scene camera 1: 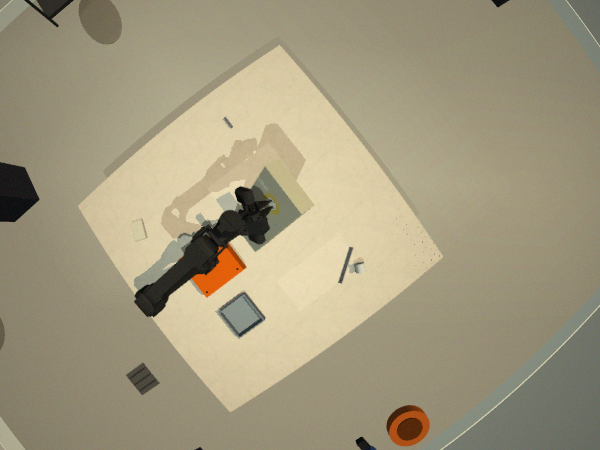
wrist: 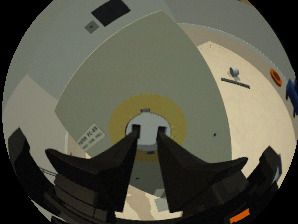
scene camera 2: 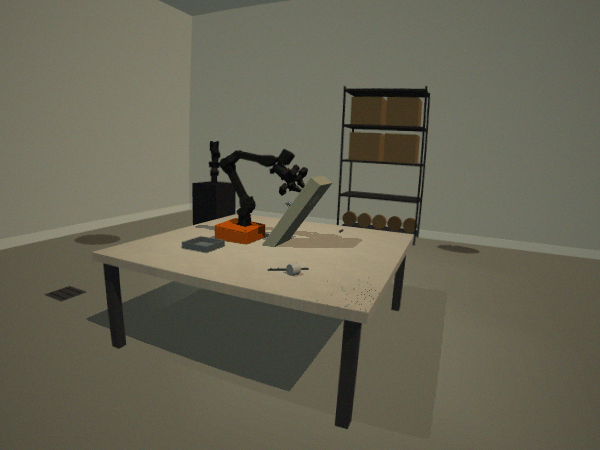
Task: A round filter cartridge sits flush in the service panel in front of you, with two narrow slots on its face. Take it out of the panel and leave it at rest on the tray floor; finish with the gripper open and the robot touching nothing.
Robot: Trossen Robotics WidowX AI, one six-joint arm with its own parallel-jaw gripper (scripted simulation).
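Observation:
Scene camera 1 shows the gripper [scene camera 1: 270, 204], together with a grey service panel [scene camera 1: 276, 182] and a grey tray [scene camera 1: 241, 315]. The wrist view shows a round pale cartridge [wrist: 148, 124] and also the gripper [wrist: 147, 135]. In scene camera 2 the grey service panel [scene camera 2: 315, 188] is visible, but scene camera 2 does not show the round pale cartridge, hidden by the grey service panel.

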